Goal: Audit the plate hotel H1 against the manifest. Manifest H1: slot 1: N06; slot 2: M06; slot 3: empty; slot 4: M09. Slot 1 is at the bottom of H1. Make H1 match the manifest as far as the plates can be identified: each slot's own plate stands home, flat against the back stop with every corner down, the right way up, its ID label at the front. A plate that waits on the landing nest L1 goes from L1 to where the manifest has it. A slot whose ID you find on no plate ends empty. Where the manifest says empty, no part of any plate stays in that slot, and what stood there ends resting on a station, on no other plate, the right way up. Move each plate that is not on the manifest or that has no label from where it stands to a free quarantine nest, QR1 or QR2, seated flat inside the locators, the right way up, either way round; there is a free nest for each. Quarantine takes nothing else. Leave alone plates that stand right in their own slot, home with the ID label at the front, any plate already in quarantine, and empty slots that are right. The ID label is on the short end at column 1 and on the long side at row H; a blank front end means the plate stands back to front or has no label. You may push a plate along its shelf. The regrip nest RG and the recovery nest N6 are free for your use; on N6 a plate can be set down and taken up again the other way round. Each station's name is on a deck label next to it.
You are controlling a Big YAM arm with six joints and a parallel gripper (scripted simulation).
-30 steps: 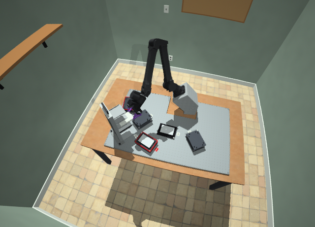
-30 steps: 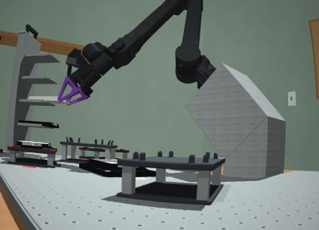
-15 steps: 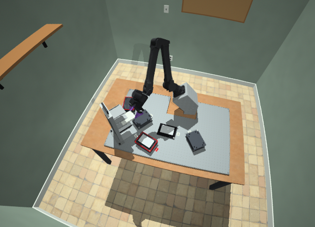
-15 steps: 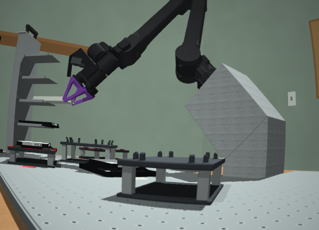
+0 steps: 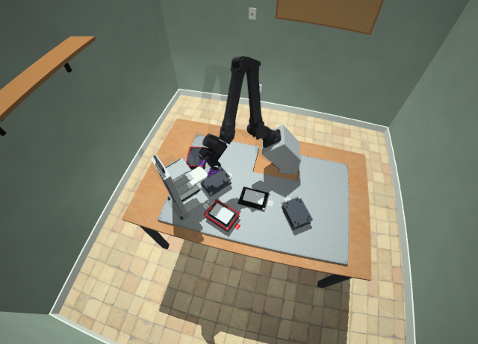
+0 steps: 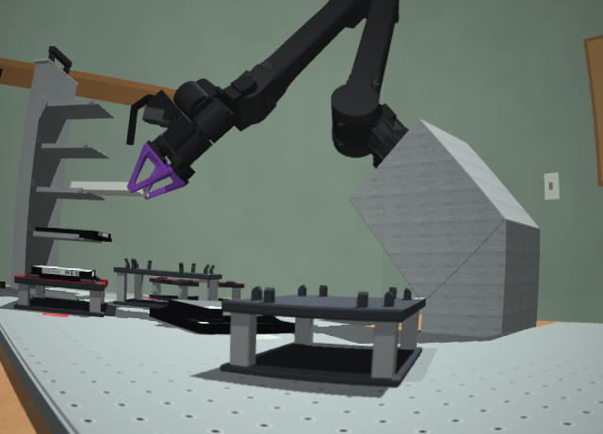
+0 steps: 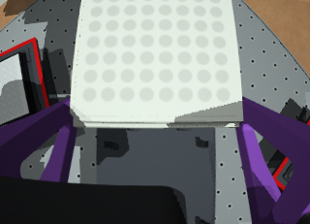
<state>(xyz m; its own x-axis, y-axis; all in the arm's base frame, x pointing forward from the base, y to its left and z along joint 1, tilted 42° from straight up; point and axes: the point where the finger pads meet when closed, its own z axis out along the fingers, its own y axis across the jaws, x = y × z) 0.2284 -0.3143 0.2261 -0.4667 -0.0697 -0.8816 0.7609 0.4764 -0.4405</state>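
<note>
Now: the white well plate 4 cm ahead of my hand and 5 cm to the right of it. Round my hand: H1 deck label: 12 cm ahead, 1 cm to the left, 19 cm below; then plate hotel H1: 13 cm ahead, 16 cm to the right, 2 cm above; then regrip nest: 4 cm behind, 5 cm to the left, 14 cm below.
</note>
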